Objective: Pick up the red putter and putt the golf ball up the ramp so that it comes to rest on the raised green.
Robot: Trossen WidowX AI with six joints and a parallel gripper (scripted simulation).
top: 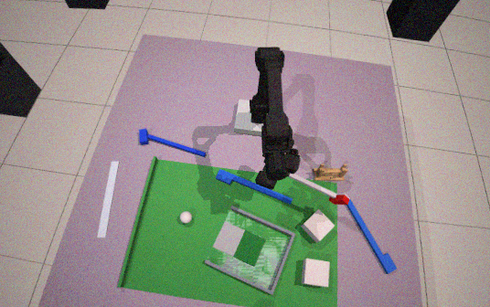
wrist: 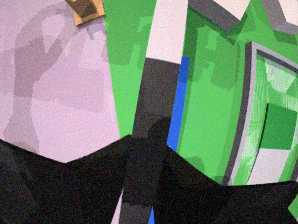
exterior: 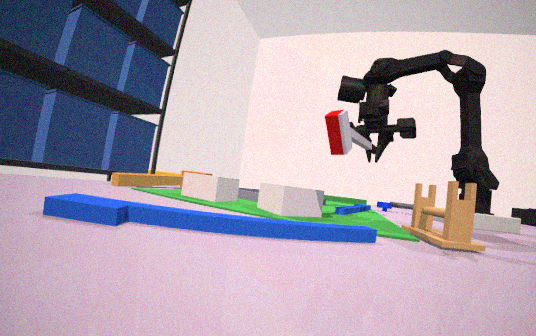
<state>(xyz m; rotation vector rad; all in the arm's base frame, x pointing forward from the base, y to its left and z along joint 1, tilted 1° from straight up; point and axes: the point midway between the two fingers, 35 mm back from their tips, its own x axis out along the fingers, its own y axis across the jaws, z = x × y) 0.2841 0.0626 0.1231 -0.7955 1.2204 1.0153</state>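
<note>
Now: the red putter 110 mm to the left of my gripper tip, 40 mm ahead of it and 20 mm above it. The rest, counted from my gripper tip: wooden stand (230 mm to the left, 90 mm below, 60 mm behind); then white golf ball (310 mm to the right, 160 mm ahead, 100 mm below); then white bar (620 mm to the right, 120 mm below, 110 mm ahead).
</note>
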